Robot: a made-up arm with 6 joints.
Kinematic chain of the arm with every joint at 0, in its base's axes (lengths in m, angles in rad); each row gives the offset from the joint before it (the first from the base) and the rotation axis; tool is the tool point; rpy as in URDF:
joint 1: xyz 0 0 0.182 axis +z
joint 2: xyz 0 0 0 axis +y
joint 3: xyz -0.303 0 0.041 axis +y
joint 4: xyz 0.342 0 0.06 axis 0.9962 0 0.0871
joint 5: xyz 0 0 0 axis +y
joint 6: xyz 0.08 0 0.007 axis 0.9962 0 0.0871
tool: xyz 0 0 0 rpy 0 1.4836 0
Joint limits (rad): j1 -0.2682..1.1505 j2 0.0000..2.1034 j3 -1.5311..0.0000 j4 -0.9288..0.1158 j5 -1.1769..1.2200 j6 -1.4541..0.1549
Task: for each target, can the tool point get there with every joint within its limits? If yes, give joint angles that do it. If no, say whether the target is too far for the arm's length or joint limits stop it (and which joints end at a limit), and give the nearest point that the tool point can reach.
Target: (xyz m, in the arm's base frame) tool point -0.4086 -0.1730 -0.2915
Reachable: no: joint limits stop it (at a limit: joint 1, joint 2, joint 3) | nearest point 0.0046 -0.0375 0.0477 | short by 0.552 m
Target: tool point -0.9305 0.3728 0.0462
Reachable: no: too far | nearest point -0.4055 0.1242 0.5944 | short by 0.799 m
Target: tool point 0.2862 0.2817 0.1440
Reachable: yes | joints 0.8021 1.9456 -1.0629 -0.1552 0.9212 -0.7103
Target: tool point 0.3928 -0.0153 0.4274
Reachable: yes | joints -0.0640 1.3495 -0.9767 -0.3029 -0.4222 -0.2355
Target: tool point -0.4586 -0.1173 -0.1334
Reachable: no: joint limits stop it (at a limit: joint 1, joint 2, joint 3) | nearest point -0.0076 -0.0316 0.0652 | short by 0.500 m
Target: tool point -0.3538 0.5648 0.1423
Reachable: no: joint limits stop it (at a limit: joint 1, joint 4, joint 5) | nearest point 0.0973 0.3632 0.1423 | short by 0.494 m
